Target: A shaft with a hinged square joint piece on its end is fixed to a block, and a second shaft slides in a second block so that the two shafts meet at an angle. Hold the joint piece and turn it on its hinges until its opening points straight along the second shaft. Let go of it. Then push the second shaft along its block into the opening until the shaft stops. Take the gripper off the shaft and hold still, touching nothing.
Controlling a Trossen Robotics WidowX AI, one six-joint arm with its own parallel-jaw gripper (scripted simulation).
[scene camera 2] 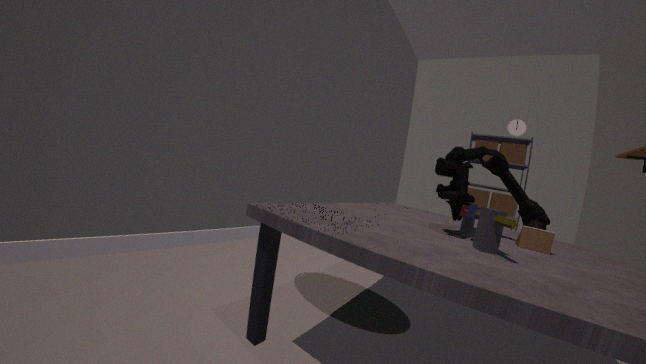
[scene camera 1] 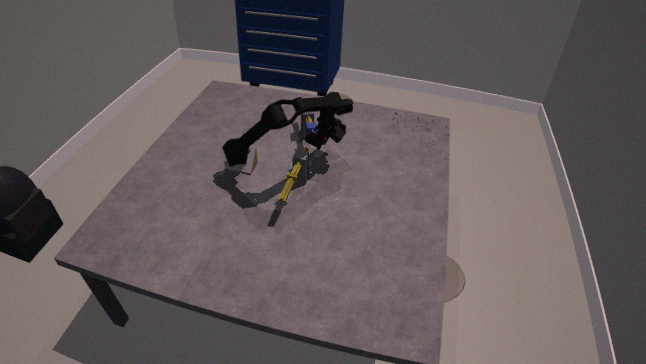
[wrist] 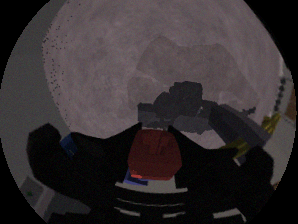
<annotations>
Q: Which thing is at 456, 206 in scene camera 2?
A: My gripper.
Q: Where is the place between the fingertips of my gripper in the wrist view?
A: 154, 126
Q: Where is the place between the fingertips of my gripper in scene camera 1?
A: At 321, 146
</annotations>
